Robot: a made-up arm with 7 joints. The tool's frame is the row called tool.
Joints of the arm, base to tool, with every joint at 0 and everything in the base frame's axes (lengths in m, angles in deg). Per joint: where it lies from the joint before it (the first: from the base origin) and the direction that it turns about. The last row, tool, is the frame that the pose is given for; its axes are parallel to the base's.
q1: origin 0 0 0.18 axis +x
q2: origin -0.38 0 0.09 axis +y
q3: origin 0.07 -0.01 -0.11 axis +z
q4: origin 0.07 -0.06 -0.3 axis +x
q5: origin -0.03 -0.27 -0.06 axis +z
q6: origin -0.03 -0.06 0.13 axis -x
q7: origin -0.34 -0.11 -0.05 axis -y
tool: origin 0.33 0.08 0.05
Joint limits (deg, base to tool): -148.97..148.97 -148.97..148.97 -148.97..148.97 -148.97..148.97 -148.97..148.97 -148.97..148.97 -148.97..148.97
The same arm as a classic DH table. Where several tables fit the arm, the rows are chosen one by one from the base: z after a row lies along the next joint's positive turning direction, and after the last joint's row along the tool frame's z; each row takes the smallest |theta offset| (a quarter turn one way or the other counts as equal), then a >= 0, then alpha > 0; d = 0 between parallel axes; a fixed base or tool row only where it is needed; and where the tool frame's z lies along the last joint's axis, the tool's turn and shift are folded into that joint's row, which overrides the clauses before.
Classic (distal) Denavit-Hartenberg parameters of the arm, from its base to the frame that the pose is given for. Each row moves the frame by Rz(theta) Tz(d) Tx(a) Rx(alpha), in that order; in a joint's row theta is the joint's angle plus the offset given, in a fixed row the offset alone. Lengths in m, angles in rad.
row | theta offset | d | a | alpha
base (fixed) | 1.5708 | 0.18 | 0 | 1.5708
q1 | 1.5708 | -0.38 | 0.09 | 1.5708
q2 | 1.5708 | -0.01 | 0.07 | 1.5708
q3 | -1.5708 | -0.41 | 0.06 | -1.5708
q4 | 0 | 0.04 | 0.27 | 1.5708
q5 | 0 | 0.07 | 0.06 | 1.5708
q6 | -1.5708 | 0.37 | 0.05 | -1.5708
q7 | 1.5708 | 0.03 | 0.33 | -1.5708
tool (fixed) | 0 | 0.05 | 0 | 0
Joint limits (rad, base to tool): -2.6..2.6 -2.6..2.6 -2.6..2.6 -2.6..2.6 -2.6..2.6 -2.6..2.6 -2.6..2.6

